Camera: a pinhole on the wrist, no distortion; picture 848 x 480 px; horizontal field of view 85.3 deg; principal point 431.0 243.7 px. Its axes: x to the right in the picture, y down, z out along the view. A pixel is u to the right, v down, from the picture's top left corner.
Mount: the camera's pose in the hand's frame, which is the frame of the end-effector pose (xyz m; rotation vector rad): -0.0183 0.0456 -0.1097 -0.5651 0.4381 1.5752
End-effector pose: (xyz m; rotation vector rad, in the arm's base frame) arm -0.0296 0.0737 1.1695 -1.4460 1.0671 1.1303
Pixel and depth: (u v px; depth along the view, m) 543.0 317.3 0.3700
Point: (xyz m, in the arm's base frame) -0.3898 0.1641 1.2136
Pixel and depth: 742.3 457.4 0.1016
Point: -0.1876 -0.0137 1.2249
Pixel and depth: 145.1 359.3 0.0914
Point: -0.0885 0.0659 1.2078
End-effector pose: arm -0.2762 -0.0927 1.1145 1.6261 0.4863 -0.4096
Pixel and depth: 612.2 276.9 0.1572
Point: -0.2157 -0.0908 1.2987
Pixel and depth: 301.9 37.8 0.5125
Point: 0.0061 -0.4985 1.1938
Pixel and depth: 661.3 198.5 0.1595
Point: -0.1842 -0.0831 1.3009
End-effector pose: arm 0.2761 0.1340 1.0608 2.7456 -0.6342 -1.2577
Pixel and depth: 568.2 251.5 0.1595
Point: 0.2007 -0.0149 1.1330
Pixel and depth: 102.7 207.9 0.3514
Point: 0.0110 0.1289 0.8685
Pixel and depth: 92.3 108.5 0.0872
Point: 0.2606 0.0900 1.0704
